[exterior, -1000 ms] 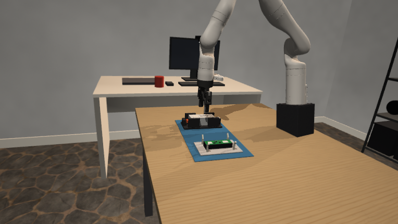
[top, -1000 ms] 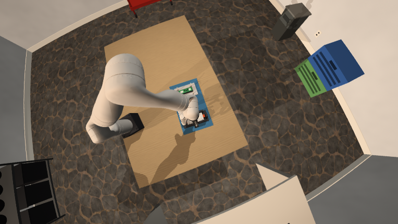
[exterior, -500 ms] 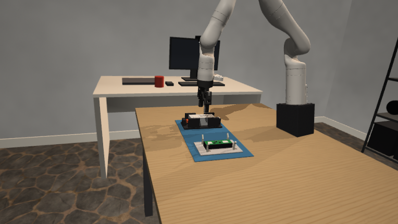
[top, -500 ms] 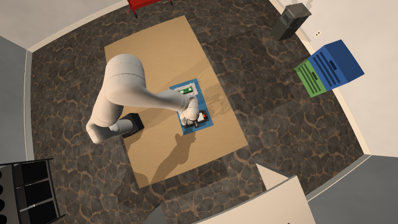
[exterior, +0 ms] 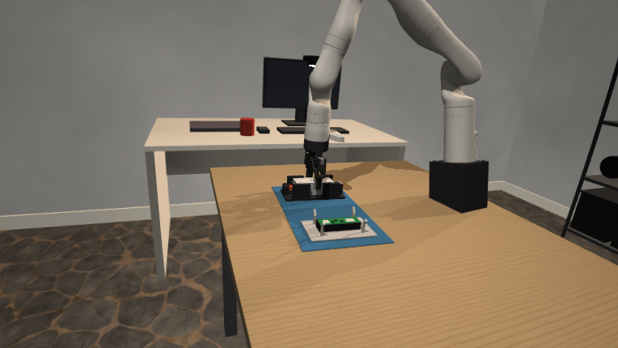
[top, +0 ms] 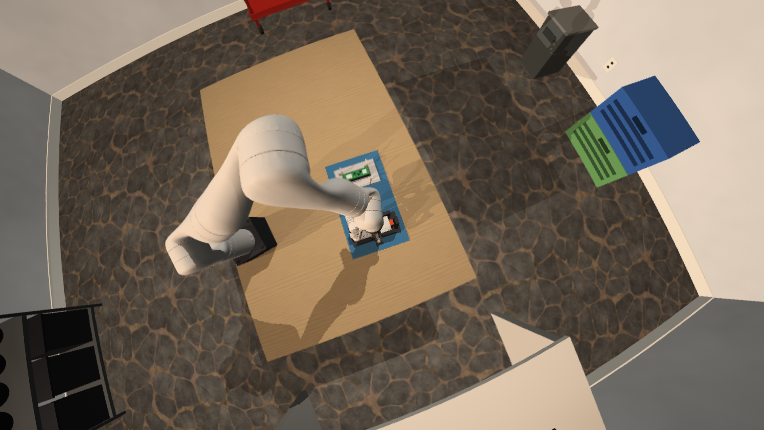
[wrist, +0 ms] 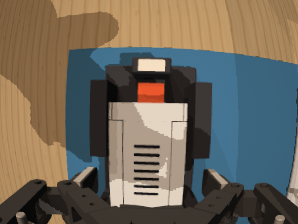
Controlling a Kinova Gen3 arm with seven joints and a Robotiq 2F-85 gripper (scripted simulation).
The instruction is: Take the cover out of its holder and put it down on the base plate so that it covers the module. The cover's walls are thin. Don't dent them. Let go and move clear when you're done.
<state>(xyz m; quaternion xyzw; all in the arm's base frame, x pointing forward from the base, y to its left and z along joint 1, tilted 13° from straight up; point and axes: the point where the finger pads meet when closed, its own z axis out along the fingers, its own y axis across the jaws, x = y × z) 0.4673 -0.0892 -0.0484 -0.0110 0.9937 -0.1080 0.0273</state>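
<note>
Now: hand 1 cm above the cover.
</note>
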